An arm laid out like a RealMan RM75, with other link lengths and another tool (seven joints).
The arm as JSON. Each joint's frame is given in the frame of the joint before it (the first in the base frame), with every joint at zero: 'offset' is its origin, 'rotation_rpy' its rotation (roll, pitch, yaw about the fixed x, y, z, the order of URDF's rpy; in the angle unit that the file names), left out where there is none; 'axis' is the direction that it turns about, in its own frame. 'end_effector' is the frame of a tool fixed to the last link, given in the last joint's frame.
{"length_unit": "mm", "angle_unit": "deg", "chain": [
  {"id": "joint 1", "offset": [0.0, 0.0, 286.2], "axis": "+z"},
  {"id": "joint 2", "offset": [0.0, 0.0, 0.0], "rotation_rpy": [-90.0, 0.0, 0.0], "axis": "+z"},
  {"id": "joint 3", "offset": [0.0, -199.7, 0.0], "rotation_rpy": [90.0, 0.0, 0.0], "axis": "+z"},
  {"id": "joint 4", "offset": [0.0, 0.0, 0.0], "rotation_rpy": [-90.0, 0.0, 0.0], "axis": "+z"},
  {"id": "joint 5", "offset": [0.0, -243.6, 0.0], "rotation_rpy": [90.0, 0.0, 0.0], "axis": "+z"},
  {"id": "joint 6", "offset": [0.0, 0.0, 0.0], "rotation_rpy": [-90.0, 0.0, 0.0], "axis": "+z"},
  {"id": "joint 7", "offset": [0.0, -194.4, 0.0], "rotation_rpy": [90.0, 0.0, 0.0], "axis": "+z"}
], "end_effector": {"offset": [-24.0, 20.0, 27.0], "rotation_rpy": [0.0, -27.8, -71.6]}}
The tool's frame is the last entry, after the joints.
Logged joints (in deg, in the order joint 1, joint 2, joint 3, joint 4, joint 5, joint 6, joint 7), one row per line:
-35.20, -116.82, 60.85, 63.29, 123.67, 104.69, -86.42
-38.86, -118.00, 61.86, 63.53, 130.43, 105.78, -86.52
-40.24, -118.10, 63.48, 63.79, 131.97, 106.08, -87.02
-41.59, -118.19, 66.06, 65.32, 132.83, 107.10, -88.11
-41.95, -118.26, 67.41, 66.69, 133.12, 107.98, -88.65
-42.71, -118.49, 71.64, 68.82, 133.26, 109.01, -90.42
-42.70, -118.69, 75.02, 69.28, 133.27, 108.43, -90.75
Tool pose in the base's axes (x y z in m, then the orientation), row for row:
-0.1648, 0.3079, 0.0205, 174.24, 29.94, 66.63
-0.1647, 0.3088, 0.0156, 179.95, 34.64, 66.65
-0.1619, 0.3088, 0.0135, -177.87, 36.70, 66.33
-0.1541, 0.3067, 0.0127, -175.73, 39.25, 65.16
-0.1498, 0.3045, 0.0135, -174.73, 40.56, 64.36
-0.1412, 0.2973, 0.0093, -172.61, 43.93, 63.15
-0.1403, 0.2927, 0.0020, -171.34, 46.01, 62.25
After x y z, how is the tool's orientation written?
As angles about the fixed x, y, z axes (roll, pitch, yaw), in degrees.
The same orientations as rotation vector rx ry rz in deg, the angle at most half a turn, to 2 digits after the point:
129.23, 87.45, -30.55
130.28, 85.69, -40.59
130.75, 84.30, -44.78
131.58, 81.64, -49.63
132.10, 80.02, -52.08
132.27, 76.62, -57.67
132.44, 74.27, -61.10

